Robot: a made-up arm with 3 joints. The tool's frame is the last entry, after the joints.
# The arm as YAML. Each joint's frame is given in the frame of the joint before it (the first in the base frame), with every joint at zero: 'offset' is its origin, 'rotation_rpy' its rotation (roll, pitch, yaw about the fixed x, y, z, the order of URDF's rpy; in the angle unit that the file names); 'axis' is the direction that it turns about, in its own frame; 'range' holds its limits. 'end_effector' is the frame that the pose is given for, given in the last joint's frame.
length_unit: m
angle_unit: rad
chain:
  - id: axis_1
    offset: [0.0, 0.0, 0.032]
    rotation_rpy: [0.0, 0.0, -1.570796]
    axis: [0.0, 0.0, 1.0]
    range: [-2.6, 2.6]
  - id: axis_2
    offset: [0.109, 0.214, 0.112]
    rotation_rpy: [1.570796, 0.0, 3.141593]
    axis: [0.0, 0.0, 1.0]
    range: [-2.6, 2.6]
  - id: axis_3
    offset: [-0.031, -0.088, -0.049]
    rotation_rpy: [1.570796, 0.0, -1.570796]
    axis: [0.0, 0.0, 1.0]
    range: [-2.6, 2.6]
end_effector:
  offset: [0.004, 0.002, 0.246]
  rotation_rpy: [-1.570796, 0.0, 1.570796]
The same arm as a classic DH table. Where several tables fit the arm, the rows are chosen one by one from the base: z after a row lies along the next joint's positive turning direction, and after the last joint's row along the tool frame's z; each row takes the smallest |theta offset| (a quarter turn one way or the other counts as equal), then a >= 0, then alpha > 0; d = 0 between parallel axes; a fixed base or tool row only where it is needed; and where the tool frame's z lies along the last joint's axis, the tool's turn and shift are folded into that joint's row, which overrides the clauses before.
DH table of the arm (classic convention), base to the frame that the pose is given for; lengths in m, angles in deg. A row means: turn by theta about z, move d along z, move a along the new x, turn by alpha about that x. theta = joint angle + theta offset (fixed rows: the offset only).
axis_1: theta_offset -90.00, d 0.1440, a 0.1090, alpha -90.00
axis_2: theta_offset 90.00, d 0.1650, a 0.0880, alpha 90.00
axis_3: theta_offset 90.00, d 0.2770, a 0.0020, alpha -90.00
tool (fixed): theta_offset 0.00, d -0.0040, a 0.0000, alpha 0.00
Joint limits (deg, base to tool): -148.97..148.97 -148.97..148.97 -148.97..148.97

